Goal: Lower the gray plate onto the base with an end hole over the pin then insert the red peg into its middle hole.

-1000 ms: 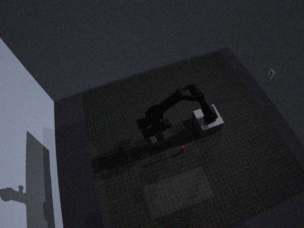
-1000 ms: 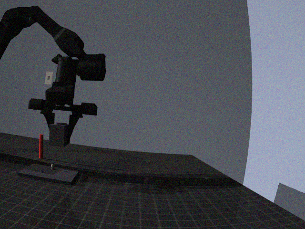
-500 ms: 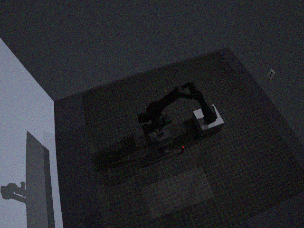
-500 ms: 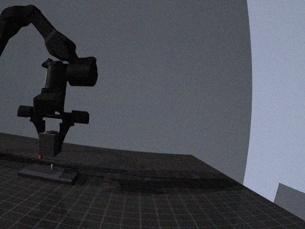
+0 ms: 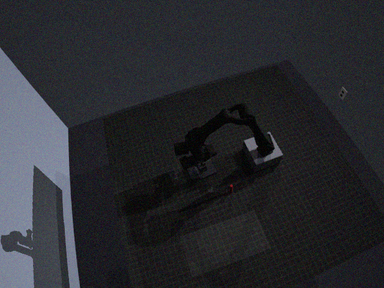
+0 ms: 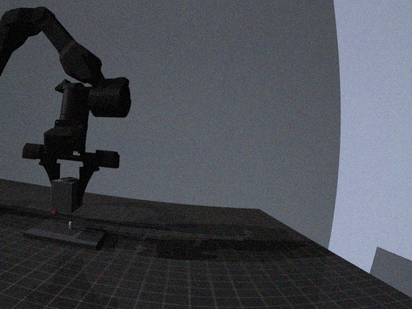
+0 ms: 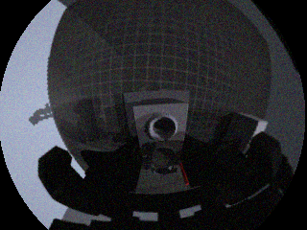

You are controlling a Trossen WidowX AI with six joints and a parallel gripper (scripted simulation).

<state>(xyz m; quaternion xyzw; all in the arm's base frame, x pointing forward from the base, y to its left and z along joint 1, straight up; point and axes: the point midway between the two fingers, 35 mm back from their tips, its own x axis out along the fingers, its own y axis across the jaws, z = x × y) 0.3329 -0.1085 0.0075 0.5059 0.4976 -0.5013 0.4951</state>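
Now: the red peg 80 mm behind my gripper tip, 190 mm to the left of it and 20 mm below it. Also, from my gripper tip: gray plate: 30 mm above.
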